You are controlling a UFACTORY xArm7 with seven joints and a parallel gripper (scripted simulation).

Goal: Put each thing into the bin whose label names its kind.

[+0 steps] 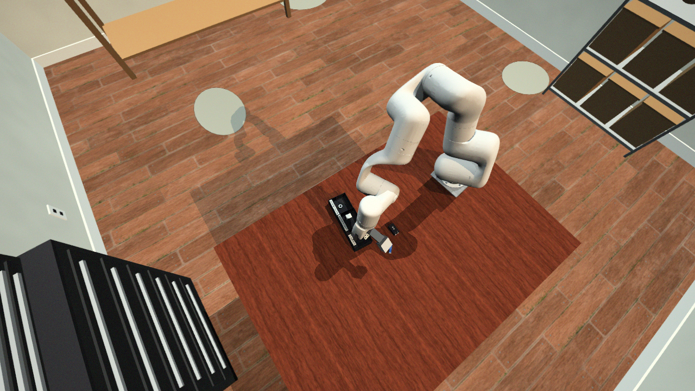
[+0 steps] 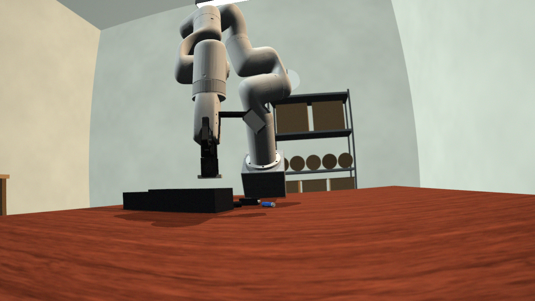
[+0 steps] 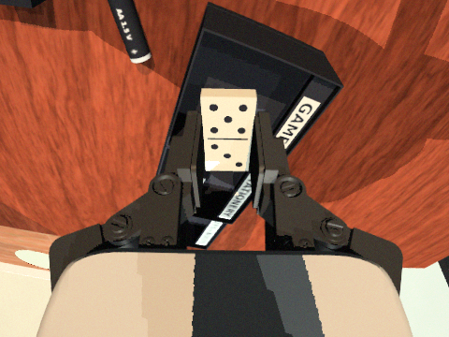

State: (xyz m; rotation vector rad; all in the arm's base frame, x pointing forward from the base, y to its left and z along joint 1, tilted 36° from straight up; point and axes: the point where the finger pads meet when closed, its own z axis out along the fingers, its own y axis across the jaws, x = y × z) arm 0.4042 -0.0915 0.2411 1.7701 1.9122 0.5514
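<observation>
Now: the black cylindrical battery 60 mm behind my hand, 30 mm to the left of it and 80 mm below it. The rest, counted from my hand: black bin row 10 mm behind, 90 mm to the right, 70 mm below; then pale domino tile 20 mm below; then blue cylinder 60 mm behind, 120 mm to the left, 90 mm below.
</observation>
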